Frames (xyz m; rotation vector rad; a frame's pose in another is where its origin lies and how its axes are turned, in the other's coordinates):
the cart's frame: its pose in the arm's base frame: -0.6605 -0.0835 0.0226 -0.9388 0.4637 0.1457
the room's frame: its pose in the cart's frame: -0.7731 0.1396 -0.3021 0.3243 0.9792 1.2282
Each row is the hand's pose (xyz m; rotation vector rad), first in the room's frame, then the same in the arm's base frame.
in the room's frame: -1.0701 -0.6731 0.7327 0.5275 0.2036 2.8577
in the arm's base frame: -0.1588 -0.4879 0.6273 -2.2518 -0.7352 -1.0856
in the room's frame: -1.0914 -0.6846 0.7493 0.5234 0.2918 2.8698
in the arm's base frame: -0.1316 -0.4912 0.6377 -2.1934 -0.7450 -1.0590
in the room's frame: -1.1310 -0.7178 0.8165 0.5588 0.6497 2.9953
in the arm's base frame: -0.0471 -0.4865 0.6432 -1.9791 -0.6623 -0.8812
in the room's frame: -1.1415 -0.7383 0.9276 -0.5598 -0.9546 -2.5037
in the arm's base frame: 0.0536 -0.4419 0.6158 -1.6815 -0.3828 -0.5180
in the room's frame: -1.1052 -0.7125 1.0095 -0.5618 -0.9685 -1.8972
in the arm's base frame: 0.0904 -0.3688 0.5712 -1.4269 0.0203 -0.1248
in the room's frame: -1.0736 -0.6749 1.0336 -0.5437 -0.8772 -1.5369
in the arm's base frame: 0.0785 -0.3196 0.5503 -1.2767 0.3054 0.1005
